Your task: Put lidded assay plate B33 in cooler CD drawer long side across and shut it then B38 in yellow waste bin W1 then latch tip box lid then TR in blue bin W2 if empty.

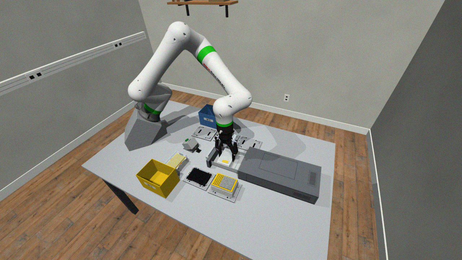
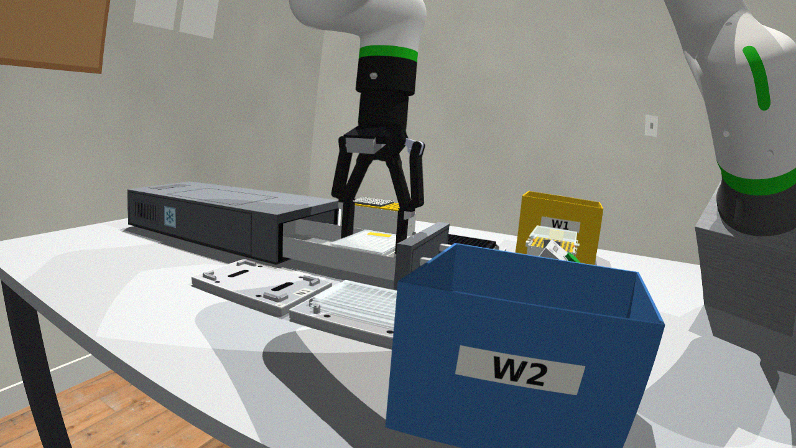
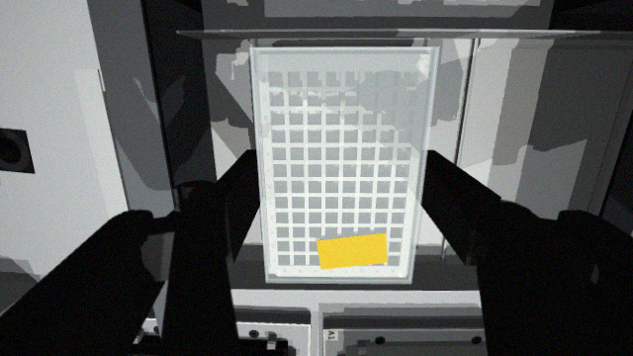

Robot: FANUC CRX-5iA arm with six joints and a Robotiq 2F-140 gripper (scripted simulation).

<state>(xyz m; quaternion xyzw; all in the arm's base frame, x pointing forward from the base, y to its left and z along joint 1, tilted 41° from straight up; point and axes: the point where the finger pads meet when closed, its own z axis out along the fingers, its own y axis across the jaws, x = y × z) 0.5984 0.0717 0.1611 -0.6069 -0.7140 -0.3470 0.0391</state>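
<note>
The cooler drawer lies 4 cm ahead of my hand, 2 cm below it and 1 cm to the left of it. Round my hand: white assay plate 2 cm below; then grey cooler CD 18 cm ahead, 5 cm to the left, 2 cm below; then clear plate lid 2 cm below.
</note>
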